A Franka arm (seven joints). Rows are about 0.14 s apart.
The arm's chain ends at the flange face. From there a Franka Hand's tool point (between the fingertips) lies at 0.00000 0.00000 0.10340 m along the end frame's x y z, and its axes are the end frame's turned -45 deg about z.
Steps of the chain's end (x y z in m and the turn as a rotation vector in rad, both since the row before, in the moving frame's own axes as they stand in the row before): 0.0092 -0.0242 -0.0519 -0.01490 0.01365 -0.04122; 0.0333 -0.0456 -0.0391 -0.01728 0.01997 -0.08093; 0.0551 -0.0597 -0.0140 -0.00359 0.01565 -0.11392; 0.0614 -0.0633 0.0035 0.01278 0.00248 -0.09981; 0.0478 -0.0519 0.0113 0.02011 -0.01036 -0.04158; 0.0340 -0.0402 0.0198 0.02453 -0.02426 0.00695
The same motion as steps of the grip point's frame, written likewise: 0.0236 -0.0085 -0.0519 -0.02019 -0.00088 -0.04122; 0.0561 -0.0060 -0.0391 -0.02634 0.00190 -0.08093; 0.0821 -0.0019 -0.0140 -0.01360 0.00853 -0.11392; 0.0893 -0.0022 0.0035 0.00728 0.01079 -0.09981; 0.0712 -0.0051 0.0113 0.02155 0.00689 -0.04158; 0.0525 -0.0080 0.0197 0.03450 0.00019 0.00695
